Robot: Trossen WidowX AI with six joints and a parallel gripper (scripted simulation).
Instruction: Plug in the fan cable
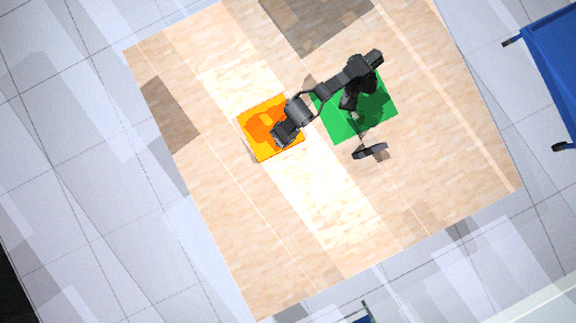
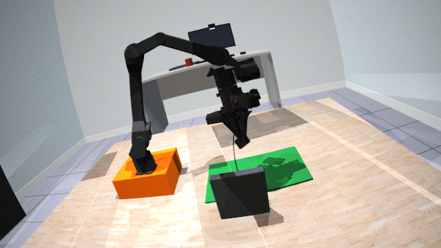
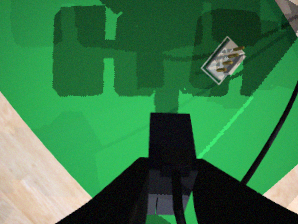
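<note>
My gripper tip is now 12 cm above the green board, 3 cm to the left of it and 3 cm short of it. From my gripper tip the other things lie so: black plug (1 cm below); then dark square fan (23 cm to the right, 5 cm below, 1 cm ahead).
</note>
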